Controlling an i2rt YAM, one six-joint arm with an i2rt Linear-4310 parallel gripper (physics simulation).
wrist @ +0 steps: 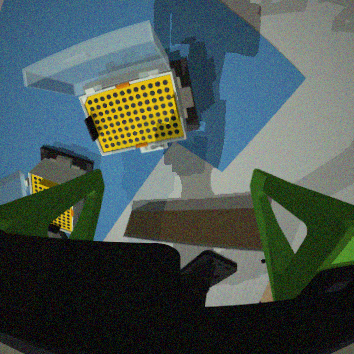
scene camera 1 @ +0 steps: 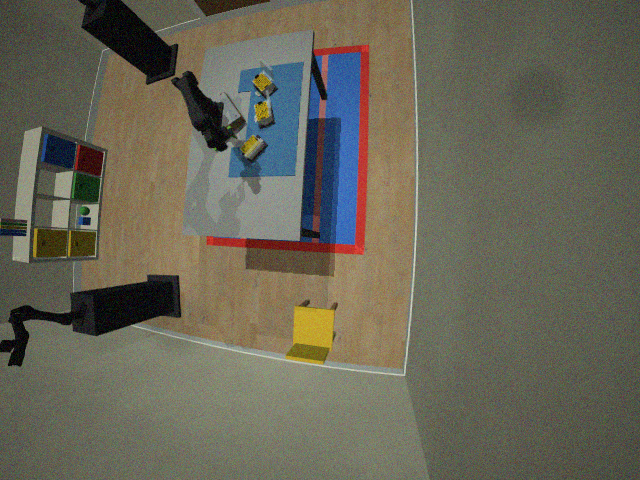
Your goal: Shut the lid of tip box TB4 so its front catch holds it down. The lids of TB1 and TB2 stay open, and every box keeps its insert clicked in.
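Where they show: gripper, fingertip midpoint: [wrist: 176, 177] [scene camera 1: 229, 143]; arm's base, origin of the base link: [wrist: 192, 278] [scene camera 1: 217, 116].
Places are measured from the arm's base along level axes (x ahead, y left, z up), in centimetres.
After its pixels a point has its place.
TB4 [scene camera 1: 253, 147] [wrist: 135, 114] stands near the blue mat's corner; its tag does not show in the wrist view. Its yellow insert [wrist: 134, 115] {x 22.7, y -22.9, z -2.9 cm} sits in the box. Its clear lid [wrist: 107, 57] {x 27.2, y -28.7, z 1.6 cm} is open, tilted up from the far long edge. My gripper [scene camera 1: 233, 138] {x 17.7, y -26.3, z 11.8 cm} [wrist: 176, 177] {x 17.7, y -26.3, z 11.8 cm} is open and empty, above and to the near side of TB4, with no finger seen touching it. Two other boxes [scene camera 1: 262, 112] {x 30.5, y -1.9, z -2.9 cm} [scene camera 1: 264, 83] {x 31.3, y 18.7, z -2.9 cm} with yellow inserts stand in a row past TB4; I cannot tell which is TB1 or TB2. The nearer one [wrist: 50, 197] shows partly behind the left finger, its clear lid [wrist: 12, 186] {x 37.0, y -3.0, z -0.8 cm} open.
A low pale object with a brown side [scene camera 1: 236, 124] {x 11.3, y -5.4, z -5.3 cm} [wrist: 195, 225] {x 5.2, y -9.4, z -4.5 cm} lies on the grey table [scene camera 1: 268, 206] {x 32.2, y -60.1, z -9.0 cm} beside the blue mat [scene camera 1: 273, 165] {x 35.7, y -35.2, z -8.6 cm} [wrist: 270, 75] {x 9.1, y -36.3, z -8.6 cm}, close under the gripper. A second arm's black pedestal [scene camera 1: 124, 304] and a yellow chair [scene camera 1: 313, 328] stand away from the table.
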